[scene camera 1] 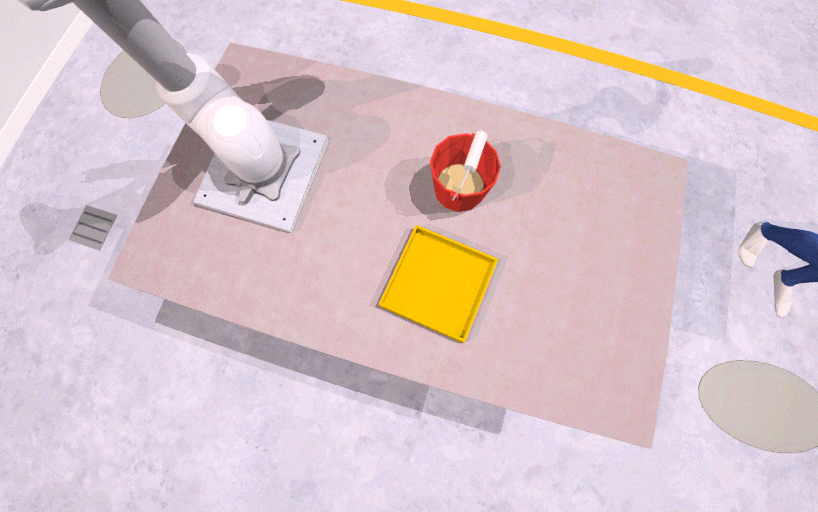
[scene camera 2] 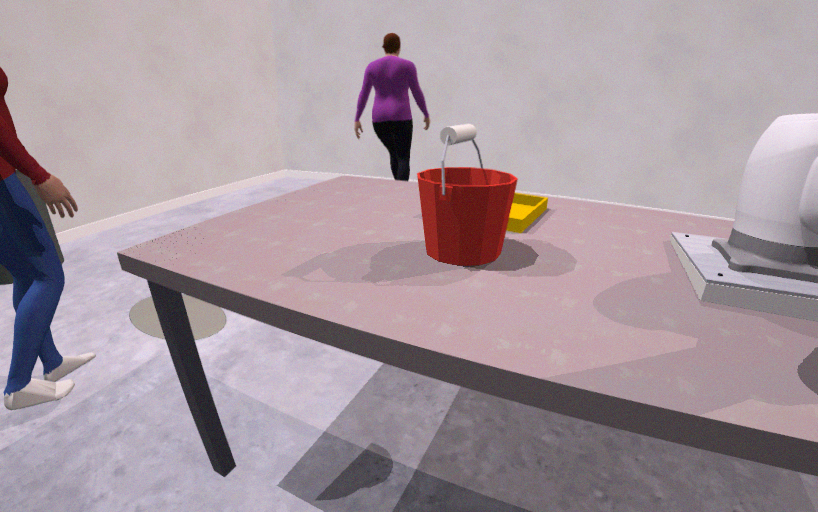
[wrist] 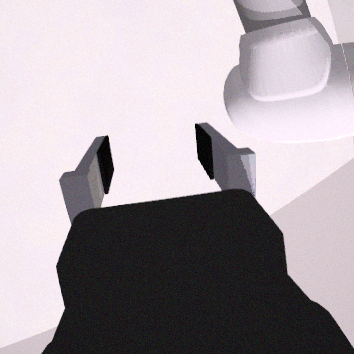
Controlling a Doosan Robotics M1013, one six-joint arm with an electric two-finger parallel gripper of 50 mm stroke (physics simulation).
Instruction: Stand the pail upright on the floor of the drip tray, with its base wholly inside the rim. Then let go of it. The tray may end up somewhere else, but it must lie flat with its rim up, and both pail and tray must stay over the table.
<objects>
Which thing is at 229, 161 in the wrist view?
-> The gripper.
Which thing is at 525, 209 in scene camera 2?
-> A yellow drip tray.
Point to a yellow drip tray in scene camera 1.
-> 439, 283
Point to a red pail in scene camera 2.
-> At 465, 211
</objects>
